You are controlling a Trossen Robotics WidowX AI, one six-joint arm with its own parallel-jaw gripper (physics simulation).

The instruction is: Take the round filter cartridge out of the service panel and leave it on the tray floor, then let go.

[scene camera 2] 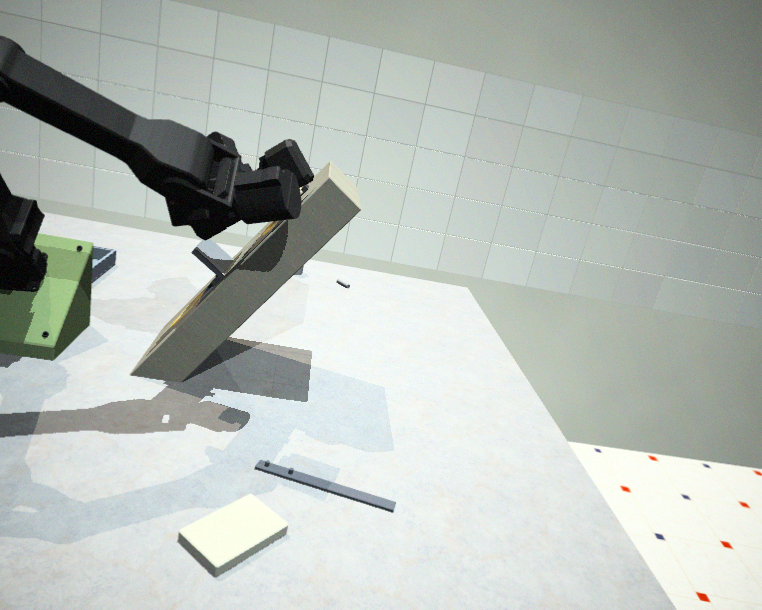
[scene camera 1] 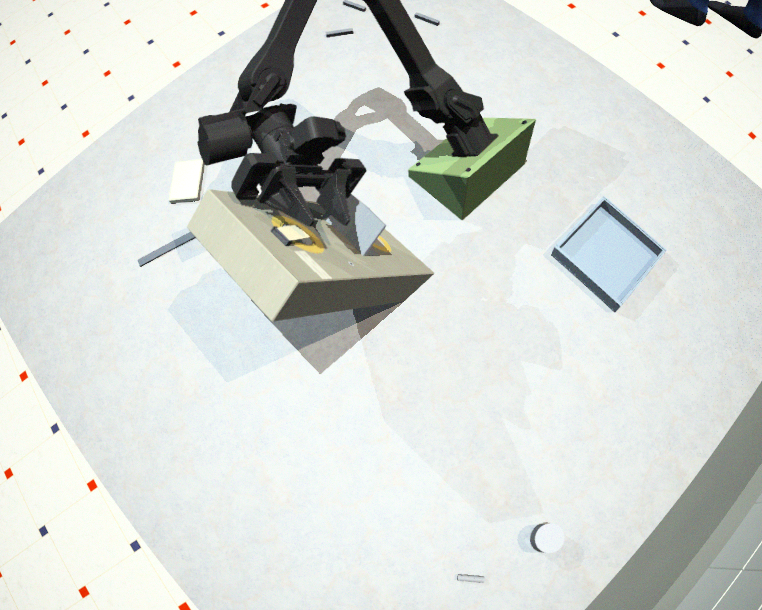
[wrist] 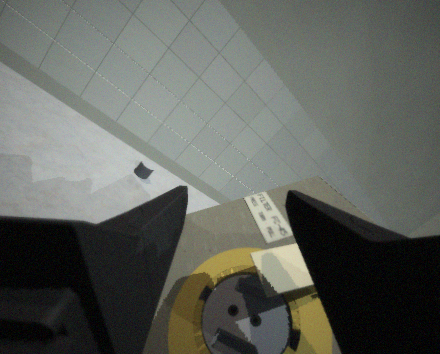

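Note:
The service panel is a beige box standing tilted on the table. In the wrist view the round grey filter cartridge sits inside a yellow ring in its face, with two dark holes and a dark bar on it. A pale tab overlaps the ring's edge. My gripper is open with nothing between the fingers, close over the panel face. In scene camera 2 the fingers are hidden by the arm and panel. The blue tray stands off to the right in scene camera 1.
A blue-grey plate sticks out of the panel face beside my gripper. The green base stands between panel and tray. A cream block and a dark bar lie beside the panel. A white cylinder stands farther off.

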